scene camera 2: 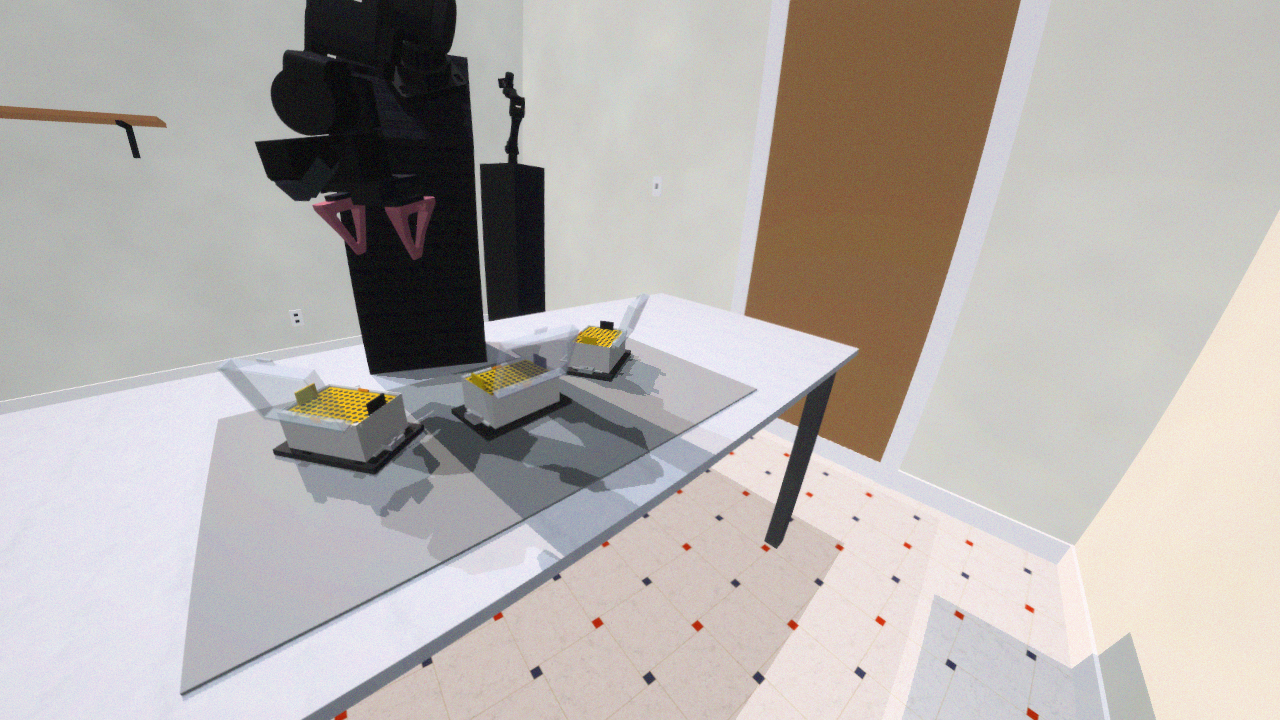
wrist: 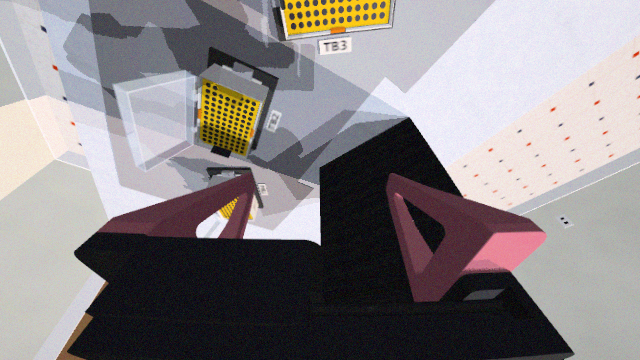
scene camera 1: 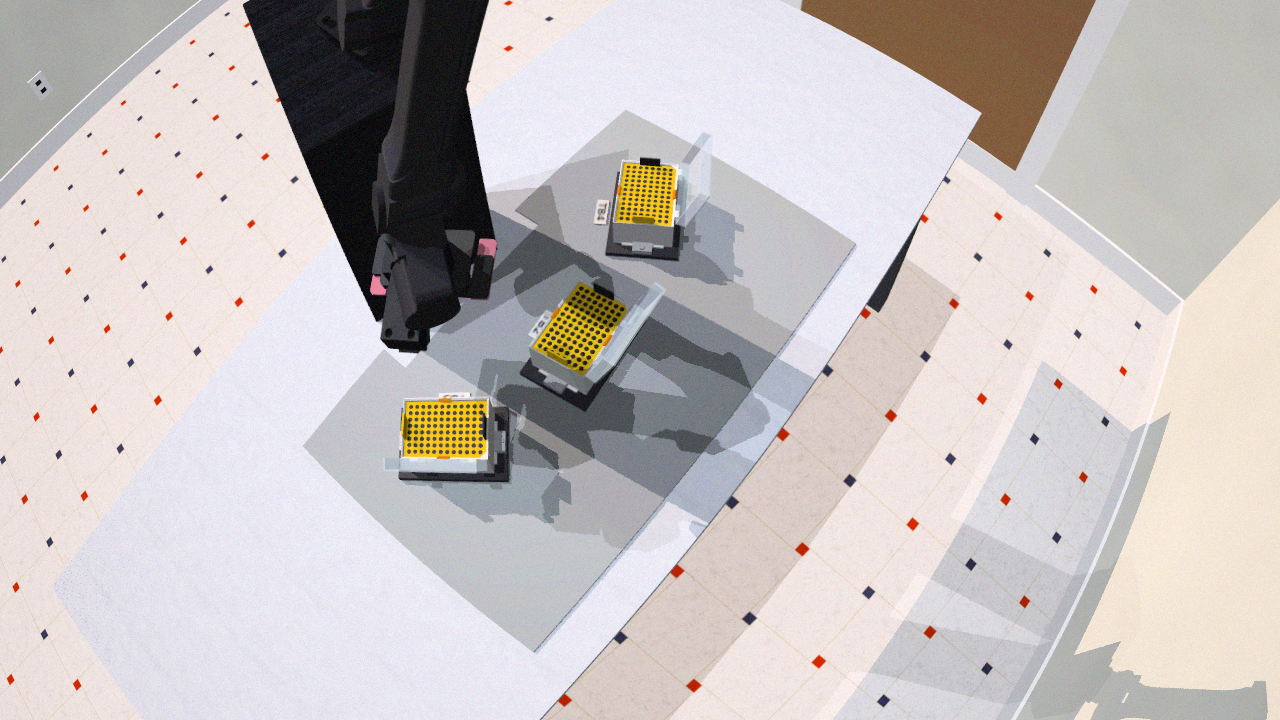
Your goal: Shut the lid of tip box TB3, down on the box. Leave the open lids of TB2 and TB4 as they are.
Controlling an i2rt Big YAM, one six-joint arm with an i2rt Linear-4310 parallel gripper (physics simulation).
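Places are measured from the arm's base along level axes (x right, y ahead, z up), in metres.
Pixels of known places: gripper, fingertip midpoint: (scene camera 2: 388,256) (wrist: 320,180); arm's base, link origin: (scene camera 2: 425,81).
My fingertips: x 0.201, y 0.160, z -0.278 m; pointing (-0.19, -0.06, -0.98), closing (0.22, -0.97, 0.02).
Note:
For each thing: its top centre in the pictures, then the offset to it from my fingertips. Level surfaces: height alone.
- Tip box TB3, top centre: (scene camera 1: 441,423) (scene camera 2: 338,393) dz -0.161, dx +0.103, dy +0.006 m
- Tip box TB2, top centre: (scene camera 1: 580,320) (scene camera 2: 510,365) (wrist: 223,128) dz -0.161, dx -0.087, dy +0.129 m
- Tip box TB4, top centre: (scene camera 1: 638,189) (scene camera 2: 592,331) (wrist: 235,209) dz -0.169, dx -0.322, dy +0.134 m
- grey mat, surface height: dz -0.235 m
- white table, surface height: dz -0.238 m
Tip box TB3 (scene camera 1: 445,428) (scene camera 2: 340,431) (wrist: 337,15) has a yellow rack of holes. Its clear lid (scene camera 1: 438,464) (scene camera 2: 268,386) is open, tilted back from the box in scene camera 2; the lid does not show in the wrist view. Tip box TB2 (scene camera 1: 580,329) (scene camera 2: 512,398) (wrist: 229,117) is in the middle, its clear lid (scene camera 1: 633,326) (wrist: 156,120) open. Tip box TB4 (scene camera 1: 646,192) (scene camera 2: 597,351) is farthest from TB3, its lid (scene camera 1: 698,179) (scene camera 2: 636,313) upright and open. My gripper (scene camera 1: 432,265) (scene camera 2: 388,254) (wrist: 320,180) is open and empty, high above the table and apart from the boxes.
The boxes stand on a grey mat (scene camera 1: 537,573) (scene camera 2: 268,582) on a white table (scene camera 1: 223,537) (scene camera 2: 71,519). A black pedestal (scene camera 2: 416,304) (wrist: 365,150) stands behind the boxes at the table. A second arm on its own pedestal (scene camera 2: 512,241) stands farther back.

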